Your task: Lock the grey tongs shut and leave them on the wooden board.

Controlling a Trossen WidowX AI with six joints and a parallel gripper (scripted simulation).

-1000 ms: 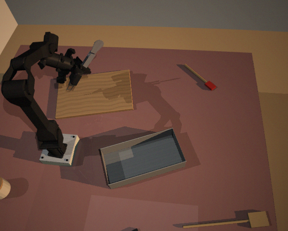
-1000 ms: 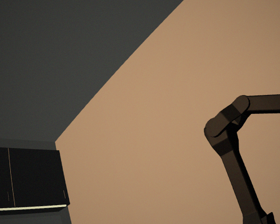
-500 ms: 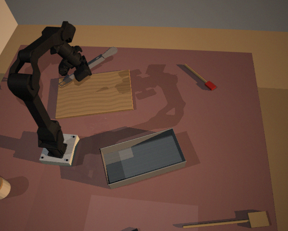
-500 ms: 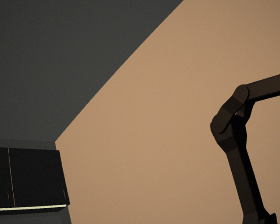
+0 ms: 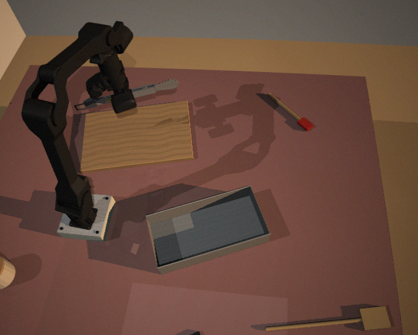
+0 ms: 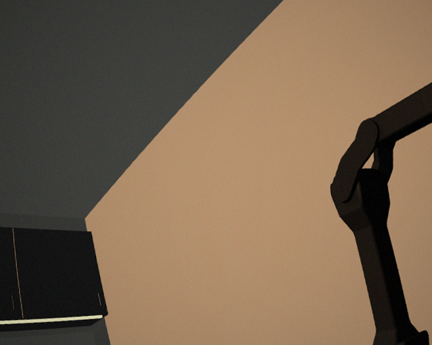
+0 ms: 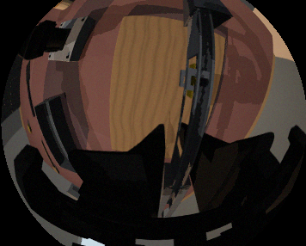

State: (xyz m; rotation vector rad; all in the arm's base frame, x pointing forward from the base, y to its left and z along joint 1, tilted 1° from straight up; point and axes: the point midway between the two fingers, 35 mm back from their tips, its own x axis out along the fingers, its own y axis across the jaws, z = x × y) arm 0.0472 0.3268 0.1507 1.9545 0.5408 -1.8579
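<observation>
The wooden board is 150 mm below my gripper tip. Also, from my gripper tip: wooden cup 520 mm to the right, 240 mm behind, 120 mm below; then roasting tin 300 mm ahead, 290 mm to the right, 130 mm below; then red-headed spatula 500 mm ahead, 170 mm to the left, 150 mm below.
</observation>
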